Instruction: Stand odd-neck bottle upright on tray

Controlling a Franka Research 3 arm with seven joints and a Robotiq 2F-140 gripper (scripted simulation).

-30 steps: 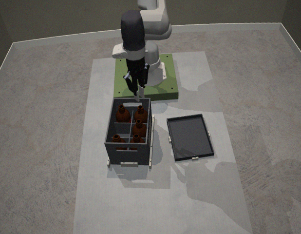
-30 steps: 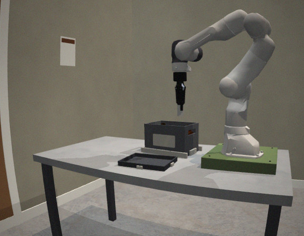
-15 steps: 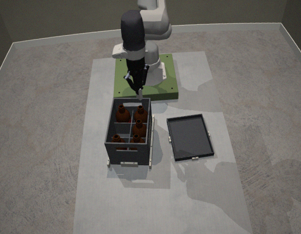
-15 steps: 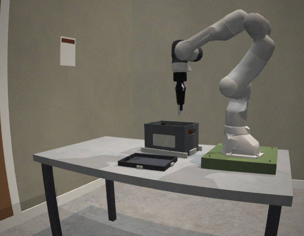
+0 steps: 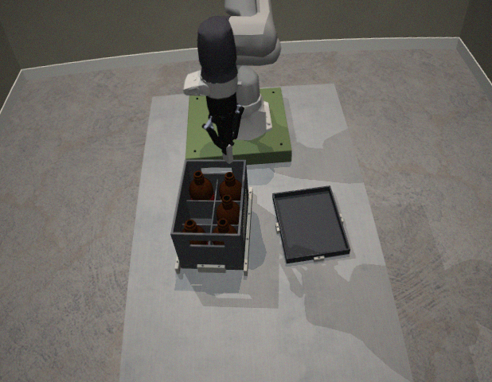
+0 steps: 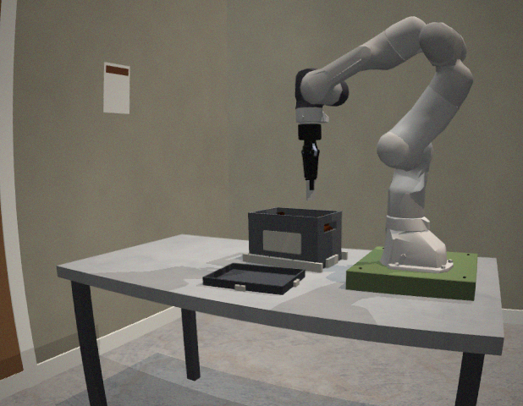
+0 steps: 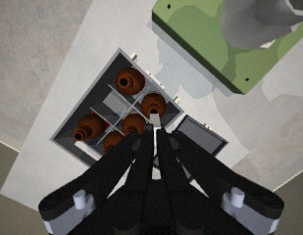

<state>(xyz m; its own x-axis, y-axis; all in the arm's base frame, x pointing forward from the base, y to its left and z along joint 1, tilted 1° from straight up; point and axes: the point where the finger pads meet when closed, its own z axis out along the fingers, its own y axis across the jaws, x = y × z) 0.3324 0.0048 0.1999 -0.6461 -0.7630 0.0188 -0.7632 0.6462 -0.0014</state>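
The glass bottle is 180 mm ahead of my hand, 80 mm to the right of it and 170 mm below it. Round my hand: black tray 40 mm ahead, 240 mm to the left, 240 mm below; then dark grey crate 90 mm ahead, 40 mm to the right, 170 mm below; then brown bottle 90 mm to the right, 170 mm below.
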